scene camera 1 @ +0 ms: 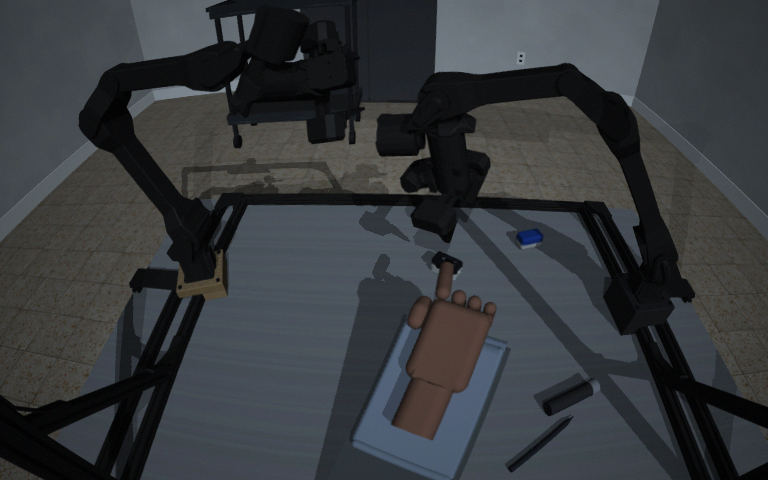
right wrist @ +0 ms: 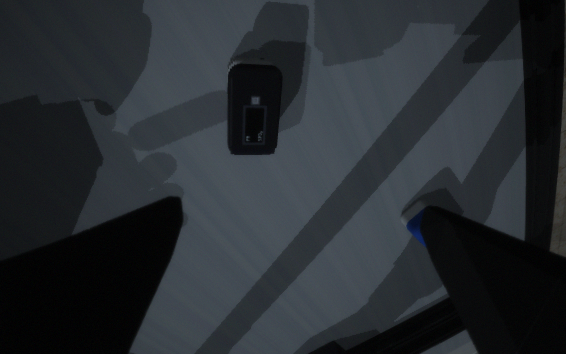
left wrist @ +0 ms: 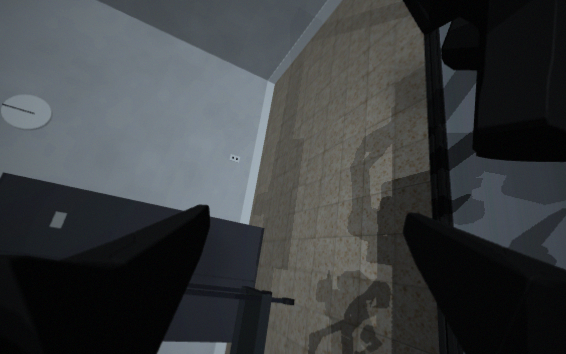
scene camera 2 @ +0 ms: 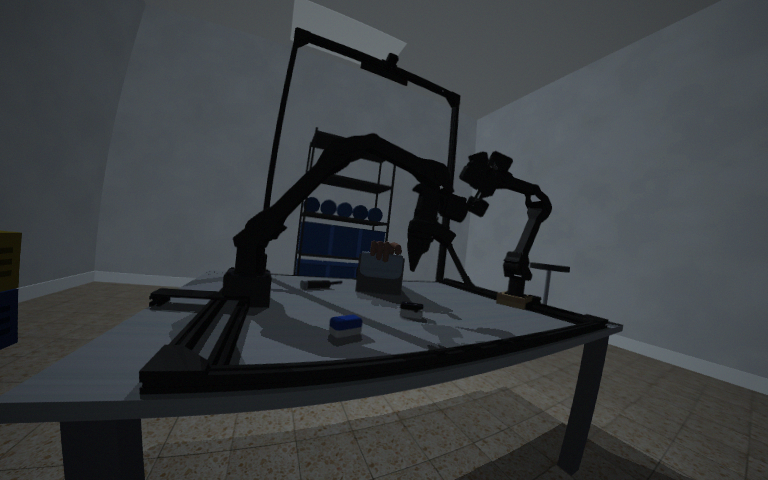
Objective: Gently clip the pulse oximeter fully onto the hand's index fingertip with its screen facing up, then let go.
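The pulse oximeter (scene camera 1: pixel 454 262) (scene camera 2: pixel 411 309) (right wrist: pixel 254 85) lies on the table, dark top and screen up. In scene camera 1 the index fingertip (scene camera 1: pixel 446 270) of the brown hand (scene camera 1: pixel 450 342) (scene camera 2: pixel 382 249) partly covers it; scene camera 2 shows the oximeter low on the table, apart from the raised fingers. My right gripper (right wrist: pixel 304 213) is open and empty above the table near the oximeter, seen edge-on in scene camera 1. My left gripper (left wrist: pixel 307 218) is open and empty, held high and away from the oximeter, facing the floor and wall.
The hand rests on a pale blue block (scene camera 1: pixel 478 418) (scene camera 2: pixel 368 281). A blue-and-white block (scene camera 1: pixel 530 237) (scene camera 2: pixel 345 325) (right wrist: pixel 416 227) lies beyond it. A dark cylinder (scene camera 1: pixel 569 397) and a dark pen (scene camera 1: pixel 538 444) lie on the right in scene camera 1. Black rails (scene camera 1: pixel 407 199) edge the table.
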